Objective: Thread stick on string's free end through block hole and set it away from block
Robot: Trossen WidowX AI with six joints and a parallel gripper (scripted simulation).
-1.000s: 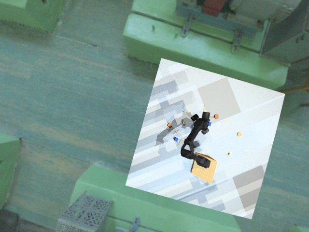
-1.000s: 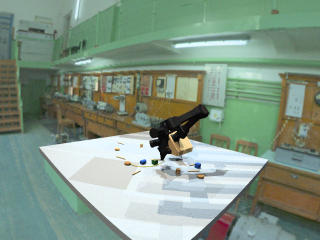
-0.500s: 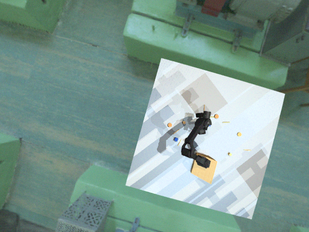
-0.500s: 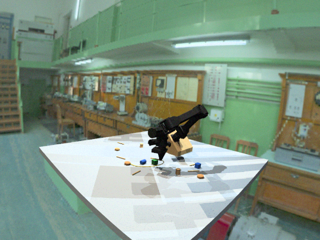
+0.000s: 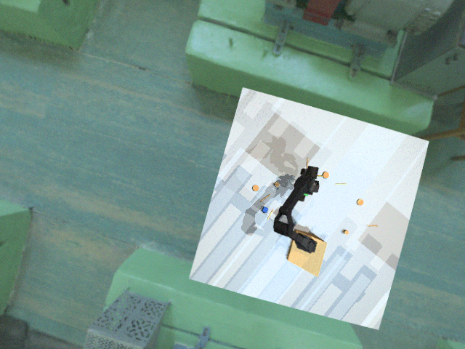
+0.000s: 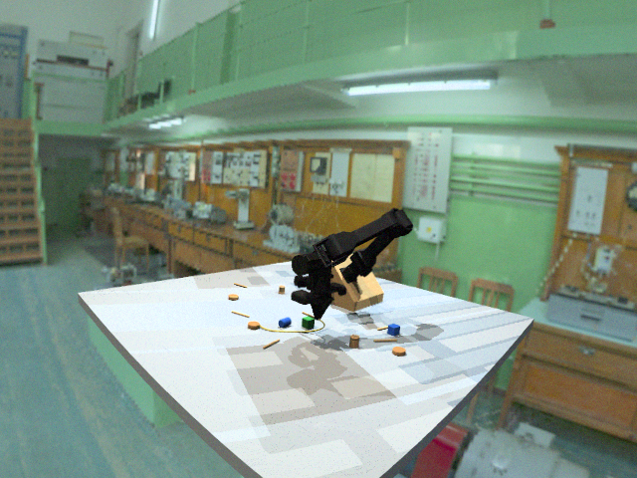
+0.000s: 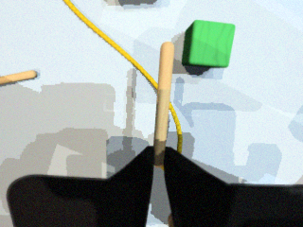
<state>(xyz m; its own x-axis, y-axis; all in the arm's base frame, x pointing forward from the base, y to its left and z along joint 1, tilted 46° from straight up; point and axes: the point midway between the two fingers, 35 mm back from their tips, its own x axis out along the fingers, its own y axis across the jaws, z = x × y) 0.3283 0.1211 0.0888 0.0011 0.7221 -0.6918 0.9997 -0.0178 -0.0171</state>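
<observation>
My gripper tip is now 7 cm to the left of the green cube, 4 cm past it and 4 cm above it. From my gripper tip the other things lie so: blue cylinder (12 cm to the right, 4 cm below, 2 cm ahead); thin wooden stick (1 cm to the right); wooden block (12 cm to the left, 4 cm below, 3 cm behind).
</observation>
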